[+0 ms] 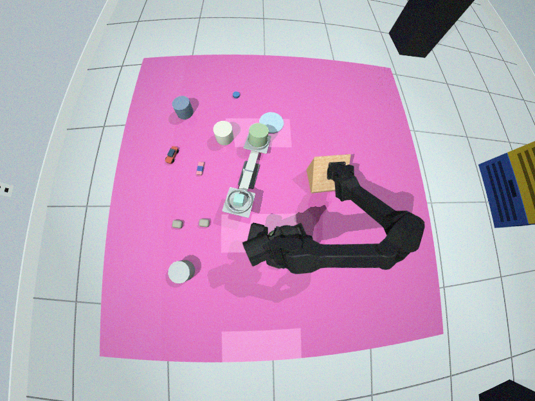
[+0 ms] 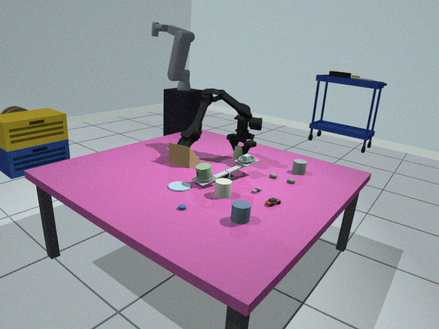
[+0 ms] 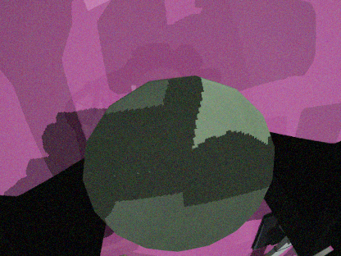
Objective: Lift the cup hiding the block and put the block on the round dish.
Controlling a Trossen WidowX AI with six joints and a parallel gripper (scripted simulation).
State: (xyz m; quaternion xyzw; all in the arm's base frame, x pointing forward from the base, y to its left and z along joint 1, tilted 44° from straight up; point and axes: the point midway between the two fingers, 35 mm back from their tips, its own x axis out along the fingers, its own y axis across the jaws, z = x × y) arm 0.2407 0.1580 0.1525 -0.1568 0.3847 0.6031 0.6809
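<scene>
Now: the pale teal block 11 cm ahead of my gripper tip, 14 cm to the right of it and 5 cm above it. From my gripper tip the other things lie so: pink-blue piece 25 cm ahead, 30 cm to the right, 3 cm below; then balance 7 cm ahead, 26 cm to the right; then grey cylinder 31 cm ahead, 8 cm to the left.
</scene>
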